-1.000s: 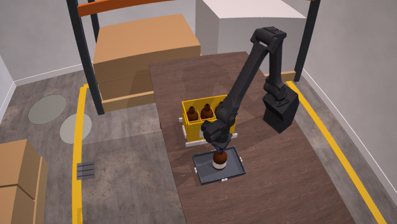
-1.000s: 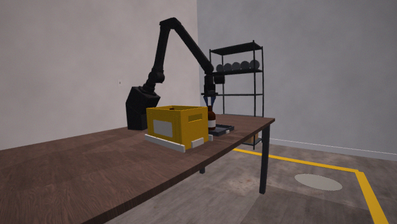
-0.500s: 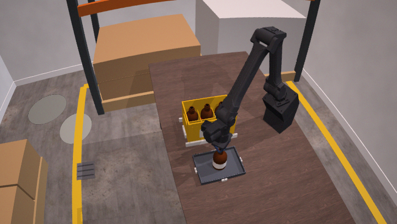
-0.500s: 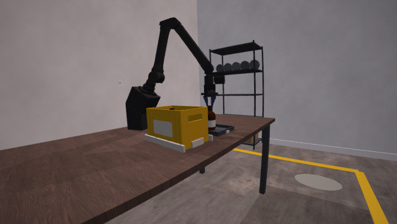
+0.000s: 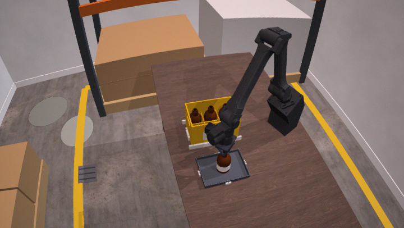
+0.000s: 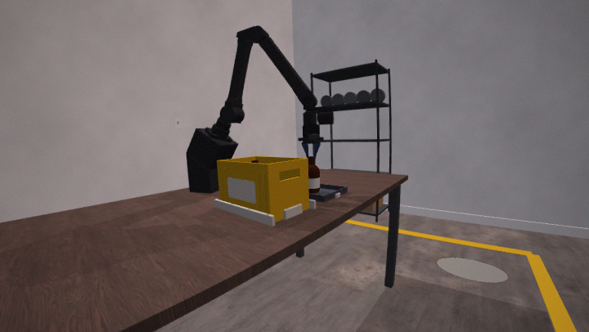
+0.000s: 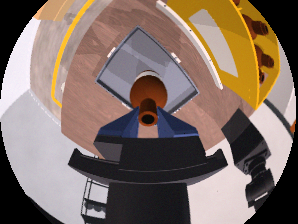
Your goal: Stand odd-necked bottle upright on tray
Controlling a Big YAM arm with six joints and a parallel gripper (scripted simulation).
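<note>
My gripper is now 70 mm above the glass bottle. Also, from my hand: dark tray 140 mm below; yellow crate 20 mm ahead, 270 mm to the right, 70 mm below.
</note>
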